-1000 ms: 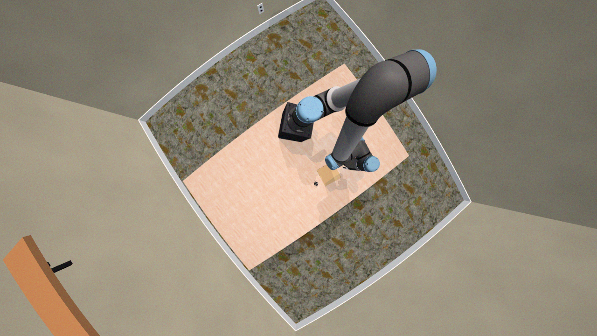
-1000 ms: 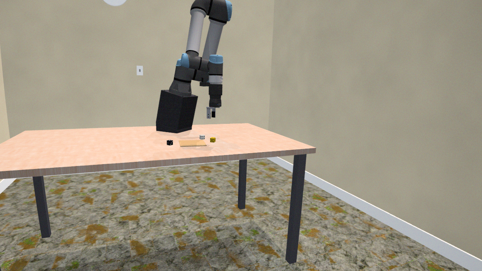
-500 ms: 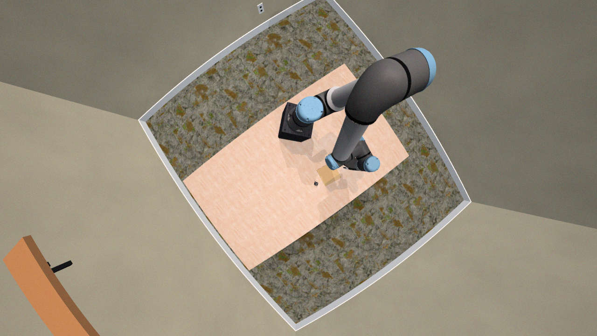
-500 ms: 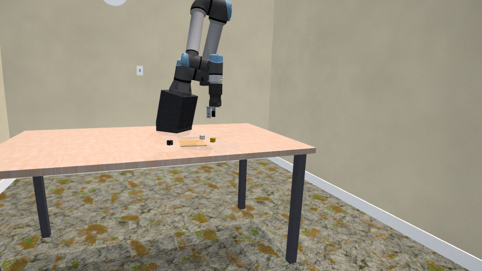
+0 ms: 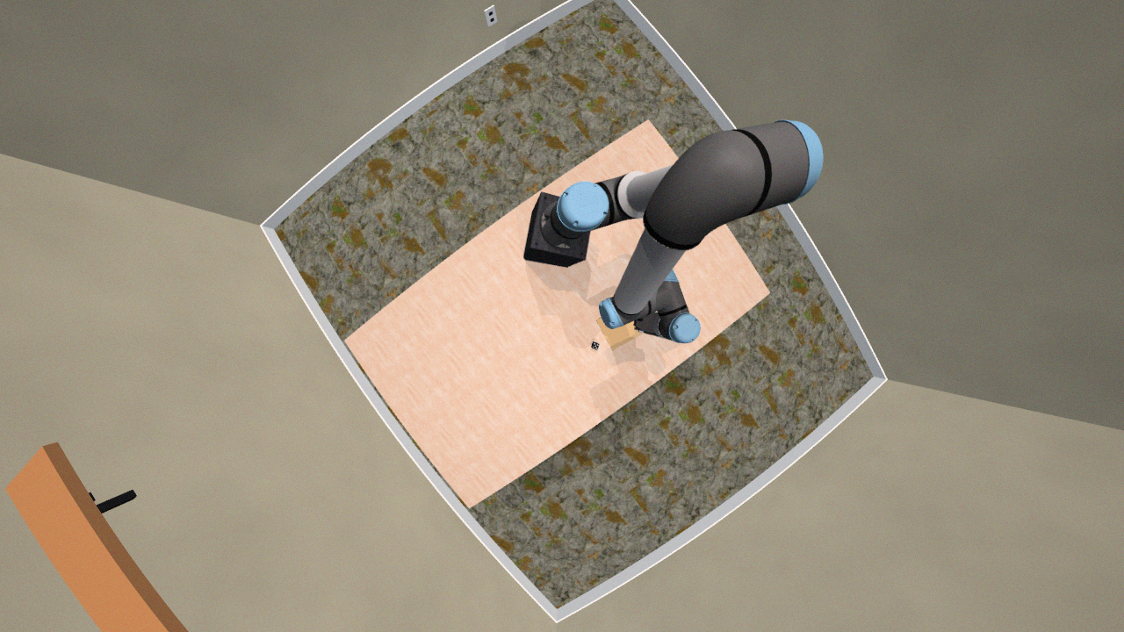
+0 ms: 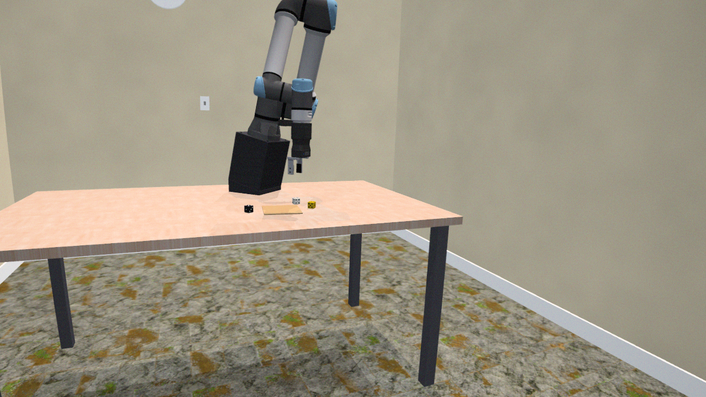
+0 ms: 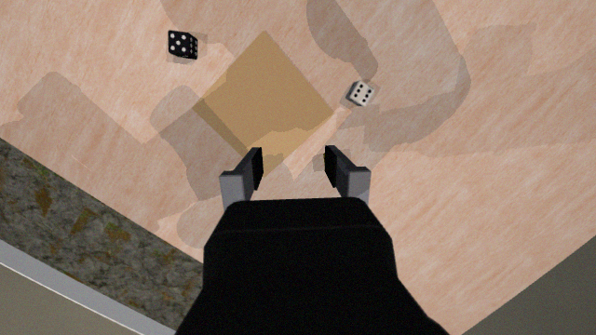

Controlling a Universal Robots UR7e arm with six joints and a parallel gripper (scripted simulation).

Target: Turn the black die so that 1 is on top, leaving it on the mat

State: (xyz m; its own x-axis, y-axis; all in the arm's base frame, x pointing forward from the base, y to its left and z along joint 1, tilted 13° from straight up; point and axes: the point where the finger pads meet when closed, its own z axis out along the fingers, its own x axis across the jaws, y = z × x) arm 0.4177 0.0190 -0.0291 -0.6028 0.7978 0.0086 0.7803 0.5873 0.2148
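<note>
The black die lies 170 mm to the right of my hand, 140 mm below it and 10 mm behind it. Also, from my hand: tan mat: 150 mm below, 50 mm to the right; then white die: 140 mm below, 100 mm behind, 40 mm to the left; then yellow die: 140 mm below, 70 mm to the left, 10 mm behind.
</note>
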